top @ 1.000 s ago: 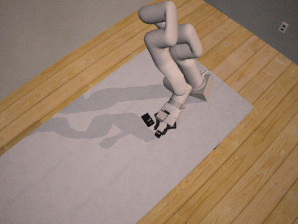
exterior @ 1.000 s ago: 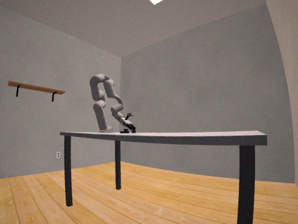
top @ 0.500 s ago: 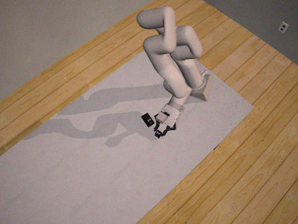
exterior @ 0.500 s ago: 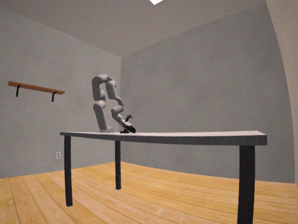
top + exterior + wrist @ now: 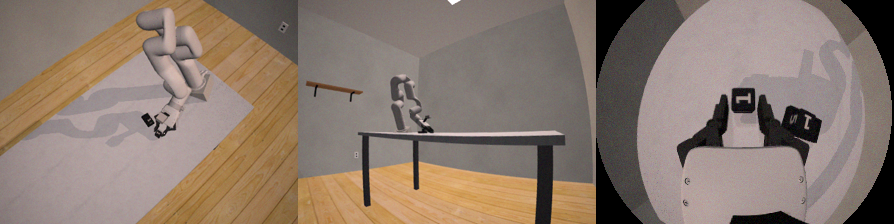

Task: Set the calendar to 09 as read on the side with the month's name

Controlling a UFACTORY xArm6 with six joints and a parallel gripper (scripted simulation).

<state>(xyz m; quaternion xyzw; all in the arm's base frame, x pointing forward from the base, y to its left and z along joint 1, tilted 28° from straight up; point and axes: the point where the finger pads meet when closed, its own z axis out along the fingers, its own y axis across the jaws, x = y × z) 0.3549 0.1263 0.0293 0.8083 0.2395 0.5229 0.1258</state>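
The black date cube is 20 mm ahead of my hand and 10 mm below it. From my hand the other things lie so: black cube (90 mm to the right, 10 mm ahead).
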